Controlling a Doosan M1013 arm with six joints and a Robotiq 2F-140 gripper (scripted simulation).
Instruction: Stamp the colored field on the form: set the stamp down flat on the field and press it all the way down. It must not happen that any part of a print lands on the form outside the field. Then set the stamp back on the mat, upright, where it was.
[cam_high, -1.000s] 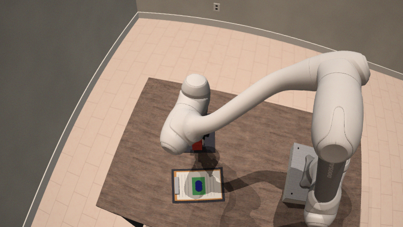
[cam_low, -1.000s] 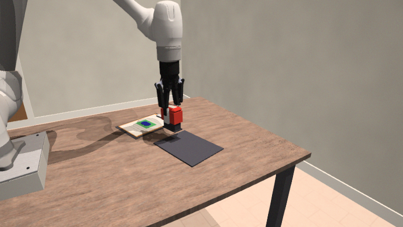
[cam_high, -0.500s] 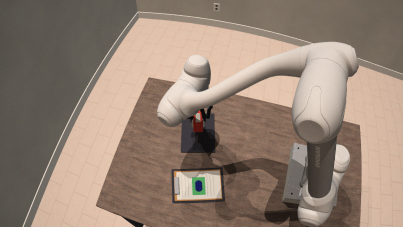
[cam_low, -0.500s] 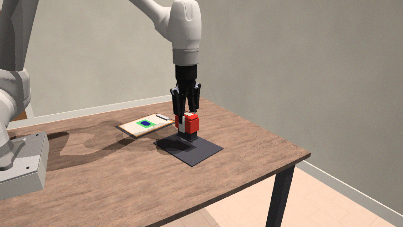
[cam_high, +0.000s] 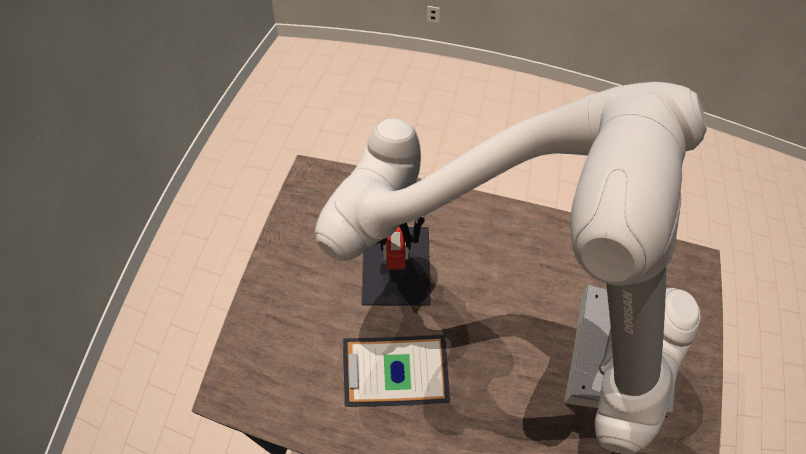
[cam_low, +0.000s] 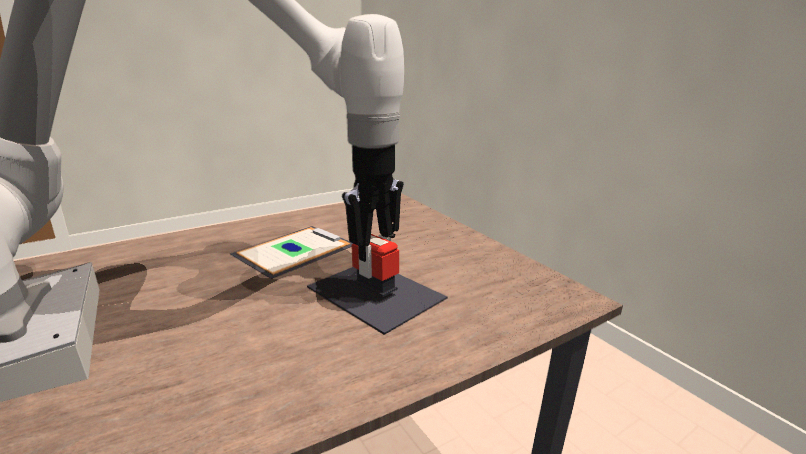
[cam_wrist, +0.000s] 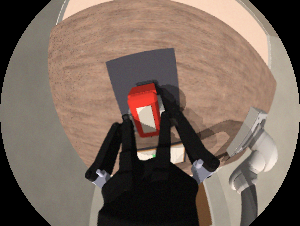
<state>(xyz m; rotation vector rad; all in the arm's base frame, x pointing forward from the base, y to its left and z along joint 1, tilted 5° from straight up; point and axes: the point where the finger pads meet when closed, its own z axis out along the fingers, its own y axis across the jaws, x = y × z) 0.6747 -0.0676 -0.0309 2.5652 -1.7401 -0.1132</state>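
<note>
Now: the mat 80 mm below my hand. The rest, counted from my hand: stamp: 20 mm below; then clipboard: 280 mm to the left, 90 mm behind, 80 mm below.
</note>
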